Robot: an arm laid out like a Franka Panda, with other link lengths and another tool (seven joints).
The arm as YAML. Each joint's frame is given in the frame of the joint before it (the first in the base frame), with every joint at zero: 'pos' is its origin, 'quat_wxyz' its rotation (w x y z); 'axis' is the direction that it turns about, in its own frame. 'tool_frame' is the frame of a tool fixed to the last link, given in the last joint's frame.
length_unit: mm
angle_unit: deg
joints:
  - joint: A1
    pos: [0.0, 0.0, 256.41]
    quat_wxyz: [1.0, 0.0, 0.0, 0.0]
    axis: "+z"
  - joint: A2
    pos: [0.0, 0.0, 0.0]
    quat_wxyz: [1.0, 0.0, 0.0, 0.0]
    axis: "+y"
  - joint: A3
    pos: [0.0, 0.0, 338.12]
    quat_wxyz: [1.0, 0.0, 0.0, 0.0]
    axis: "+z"
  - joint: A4
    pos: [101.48, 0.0, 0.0]
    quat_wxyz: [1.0, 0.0, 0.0, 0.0]
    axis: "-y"
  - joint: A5
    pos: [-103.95, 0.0, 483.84]
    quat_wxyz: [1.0, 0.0, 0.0, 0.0]
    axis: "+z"
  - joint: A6
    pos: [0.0, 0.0, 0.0]
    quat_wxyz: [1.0, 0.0, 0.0, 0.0]
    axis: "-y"
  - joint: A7
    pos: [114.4, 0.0, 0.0]
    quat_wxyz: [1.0, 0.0, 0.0, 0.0]
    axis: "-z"
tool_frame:
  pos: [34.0, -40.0, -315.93]
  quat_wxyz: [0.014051, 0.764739, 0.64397, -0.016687]
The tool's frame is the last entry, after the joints.
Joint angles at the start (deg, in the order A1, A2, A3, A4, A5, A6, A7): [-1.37, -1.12, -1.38, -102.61, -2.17, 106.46, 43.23]
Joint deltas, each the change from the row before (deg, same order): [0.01, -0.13, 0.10, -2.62, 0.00, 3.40, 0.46]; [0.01, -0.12, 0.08, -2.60, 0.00, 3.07, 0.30]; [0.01, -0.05, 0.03, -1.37, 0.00, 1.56, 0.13]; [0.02, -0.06, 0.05, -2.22, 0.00, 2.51, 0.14]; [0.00, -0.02, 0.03, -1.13, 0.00, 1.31, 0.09]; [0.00, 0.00, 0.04, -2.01, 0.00, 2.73, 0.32]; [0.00, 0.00, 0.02, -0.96, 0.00, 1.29, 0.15]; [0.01, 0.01, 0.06, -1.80, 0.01, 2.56, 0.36]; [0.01, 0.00, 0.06, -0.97, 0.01, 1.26, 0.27]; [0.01, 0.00, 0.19, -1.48, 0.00, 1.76, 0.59]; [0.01, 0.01, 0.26, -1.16, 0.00, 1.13, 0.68]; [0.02, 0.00, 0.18, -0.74, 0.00, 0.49, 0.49]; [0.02, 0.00, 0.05, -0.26, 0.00, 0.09, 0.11]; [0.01, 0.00, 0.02, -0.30, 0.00, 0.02, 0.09]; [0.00, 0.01, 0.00, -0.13, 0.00, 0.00, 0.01]
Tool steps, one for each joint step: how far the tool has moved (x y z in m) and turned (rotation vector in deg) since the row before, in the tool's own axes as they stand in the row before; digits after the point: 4 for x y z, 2 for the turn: [0.0040, -0.0009, 0.0191, -0.50, 0.76, 0.28]; [0.0016, -0.0024, 0.0197, -0.31, 0.51, 0.14]; [0.0001, -0.0017, 0.0106, -0.12, 0.21, 0.05]; [-0.0003, -0.0032, 0.0173, -0.17, 0.31, 0.00]; [-0.0003, -0.0017, 0.0088, -0.10, 0.18, 0.03]; [0.0005, -0.0020, 0.0152, -0.38, 0.61, 0.23]; [-0.0001, -0.0012, 0.0072, -0.17, 0.28, 0.11]; [0.0003, -0.0025, 0.0132, -0.38, 0.65, 0.26]; [-0.0004, -0.0022, 0.0072, -0.13, 0.26, 0.18]; [-0.0009, -0.0050, 0.0111, -0.10, 0.27, 0.35]; [-0.0014, -0.0061, 0.0092, 0.09, 0.01, 0.38]; [-0.0018, -0.0049, 0.0062, 0.18, -0.18, 0.26]; [-0.0010, -0.0019, 0.0023, 0.11, -0.13, 0.03]; [-0.0019, -0.0020, 0.0029, 0.16, -0.23, 0.04]; [-0.0010, -0.0008, 0.0014, 0.08, -0.12, 0.00]
